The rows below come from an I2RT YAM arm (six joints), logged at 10 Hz.
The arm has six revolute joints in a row. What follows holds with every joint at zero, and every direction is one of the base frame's.
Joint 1 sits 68 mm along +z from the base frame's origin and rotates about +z.
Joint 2 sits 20 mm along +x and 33.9 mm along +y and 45.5 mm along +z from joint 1 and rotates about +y.
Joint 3 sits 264 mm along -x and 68.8 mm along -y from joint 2 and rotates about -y.
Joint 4 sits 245 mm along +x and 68.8 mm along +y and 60 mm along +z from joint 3 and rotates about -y.
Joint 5 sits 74 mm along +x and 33.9 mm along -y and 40.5 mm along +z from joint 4 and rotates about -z.
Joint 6 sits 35.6 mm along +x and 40.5 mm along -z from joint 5 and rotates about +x.
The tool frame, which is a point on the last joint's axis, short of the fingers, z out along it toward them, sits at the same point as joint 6; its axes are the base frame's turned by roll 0, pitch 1.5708 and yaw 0 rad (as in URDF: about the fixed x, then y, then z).
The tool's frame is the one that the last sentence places.
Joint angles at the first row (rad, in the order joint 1, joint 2, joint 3, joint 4, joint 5, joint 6):
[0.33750 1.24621 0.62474 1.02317 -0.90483 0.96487]
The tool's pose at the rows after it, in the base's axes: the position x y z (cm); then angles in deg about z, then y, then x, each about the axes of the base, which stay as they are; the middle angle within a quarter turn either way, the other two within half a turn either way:
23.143 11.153 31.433 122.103 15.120 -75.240
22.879 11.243 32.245 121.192 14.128 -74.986
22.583 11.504 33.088 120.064 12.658 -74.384
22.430 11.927 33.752 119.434 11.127 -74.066
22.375 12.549 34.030 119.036 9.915 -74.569
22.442 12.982 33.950 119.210 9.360 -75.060
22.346 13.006 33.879 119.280 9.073 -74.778
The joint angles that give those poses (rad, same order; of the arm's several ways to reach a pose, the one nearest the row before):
[0.33886 1.22636 0.63682 1.00580 -0.91692 0.96640]
[0.34495 1.20969 0.65564 0.98497 -0.92552 0.96179]
[0.35807 1.19954 0.67562 0.98061 -0.93278 0.96180]
[0.37538 1.19953 0.69733 0.97591 -0.93914 0.96105]
[0.39874 1.20414 0.71596 0.94945 -0.94110 0.93624]
[0.41330 1.21298 0.72338 0.93574 -0.94031 0.92186]
[0.41561 1.21338 0.71739 0.95172 -0.94085 0.93103]

